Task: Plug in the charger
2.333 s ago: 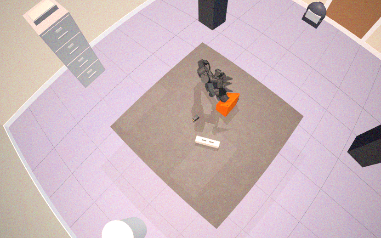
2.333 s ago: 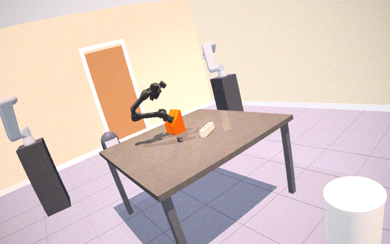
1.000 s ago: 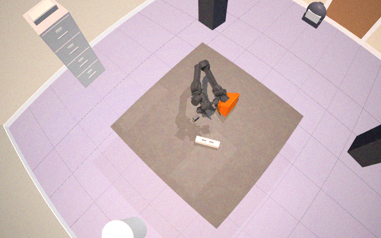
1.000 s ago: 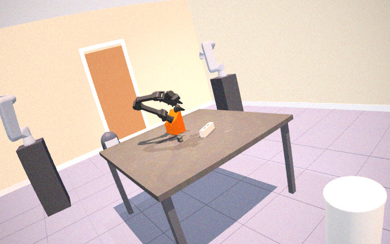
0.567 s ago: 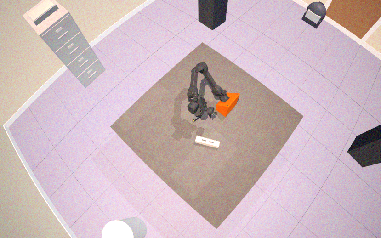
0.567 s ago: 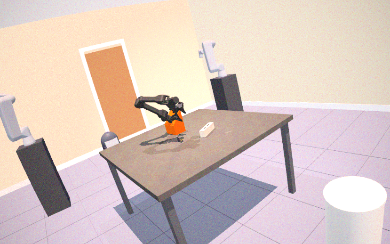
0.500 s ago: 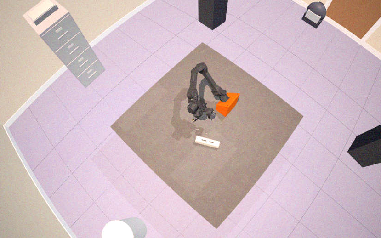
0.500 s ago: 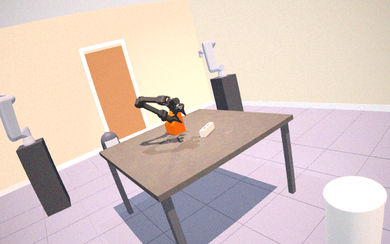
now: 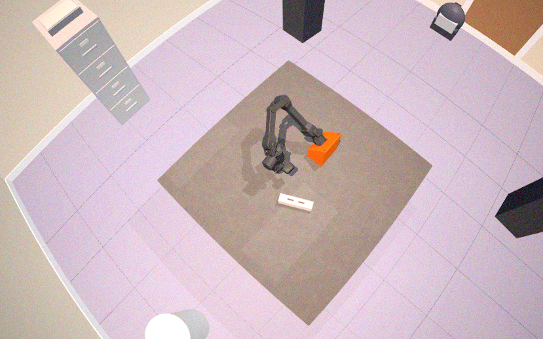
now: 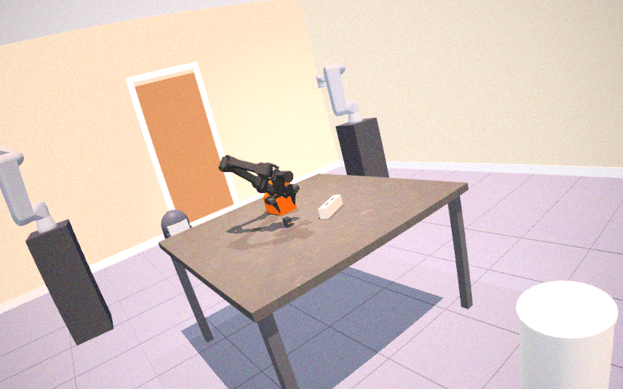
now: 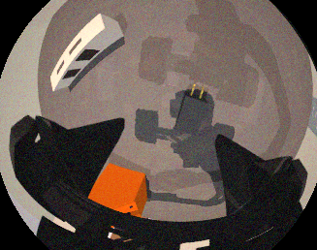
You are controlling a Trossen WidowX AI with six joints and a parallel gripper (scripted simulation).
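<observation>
Now: the charger 70 mm below my gripper tip, 20 mm to the right of it and 20 mm ahead of it.
</observation>
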